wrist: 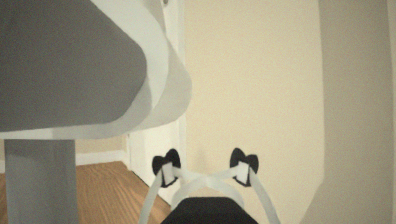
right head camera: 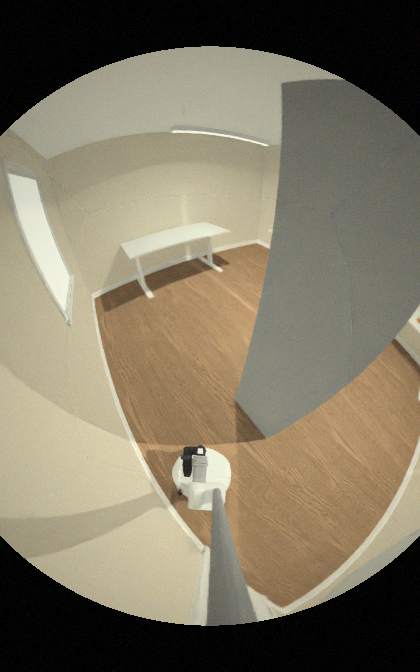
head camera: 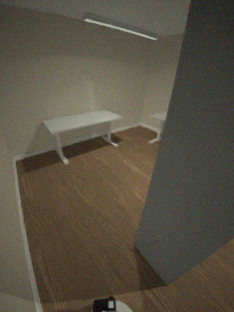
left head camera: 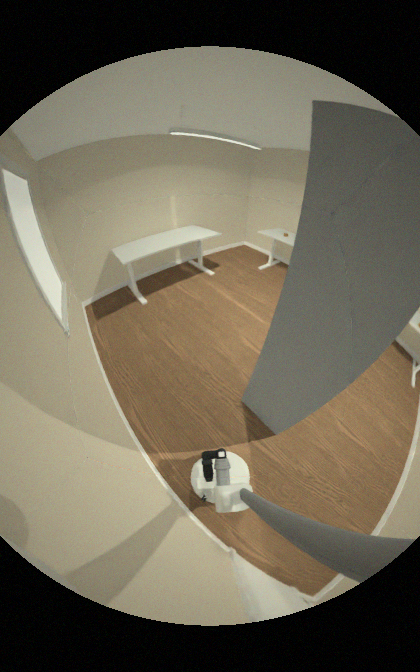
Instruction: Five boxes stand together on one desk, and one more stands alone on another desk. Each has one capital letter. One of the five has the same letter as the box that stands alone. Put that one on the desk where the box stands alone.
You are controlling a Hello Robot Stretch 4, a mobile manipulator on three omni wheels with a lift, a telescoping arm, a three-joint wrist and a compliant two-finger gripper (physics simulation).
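Frame: origin at the robot's base, x right, y ahead, z up, level; millimetres.
Seen in the pictures: gripper, fingertip midpoint: (wrist: 204, 160).
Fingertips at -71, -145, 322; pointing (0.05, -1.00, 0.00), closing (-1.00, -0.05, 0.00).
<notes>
A point is followed by its place in that frame, as x, y, z.
One small orange-brown box (left head camera: 285, 234) stands on the far desk (left head camera: 270, 232) (head camera: 159, 116) @[1125, 3025, 692], partly hidden behind the grey panel; its letter is too small to read. Another desk (left head camera: 415, 320) (right head camera: 415, 326) is cut off at the right edge of both side head views. A small orange-brown patch (right head camera: 418, 320) shows on it in the right head view; whether it is one of the boxes, and any letter, I cannot tell. My gripper (wrist: 204, 160) @[-71, -145, 321] is open in the wrist view, with its fingertips apart and nothing between them, in front of a beige wall.
A tall grey panel (head camera: 192, 150) @[339, 530, 1267] (left head camera: 340, 280) (right head camera: 325, 280) stands close at the front right. A white desk (head camera: 82, 120) @[-594, 2610, 692] (left head camera: 165, 242) (right head camera: 175, 240) stands against the back wall. A beige wall with a window (left head camera: 35, 250) (right head camera: 40, 240) runs close along the left. A white door (wrist: 155, 155) @[210, -911, 173] shows in the wrist view.
</notes>
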